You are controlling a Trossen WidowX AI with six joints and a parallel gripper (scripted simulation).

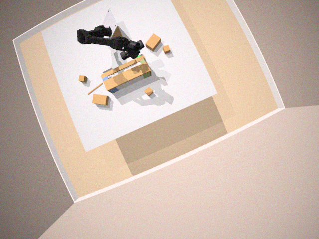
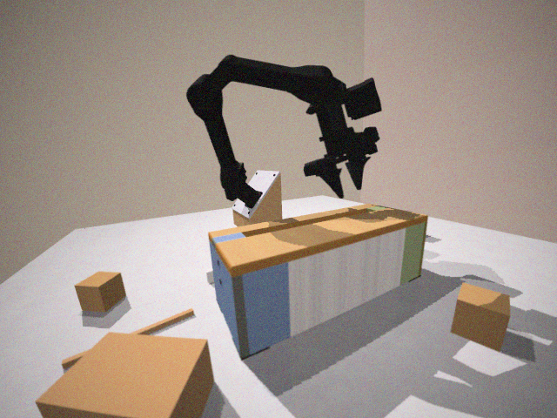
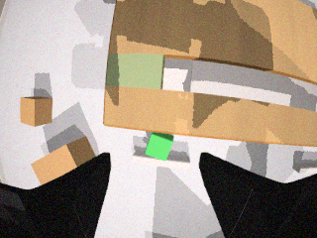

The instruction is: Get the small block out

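The green block is 14 cm below my gripper tip, 3 cm behind it and 1 cm to the left of it. The rest, counted from my gripper tip: long box (14 cm to the right, 9 cm below, 4 cm ahead); then thin stick (46 cm to the right, 15 cm below, 3 cm ahead); then small carton (28 cm ahead, 13 cm below, 4 cm to the right).
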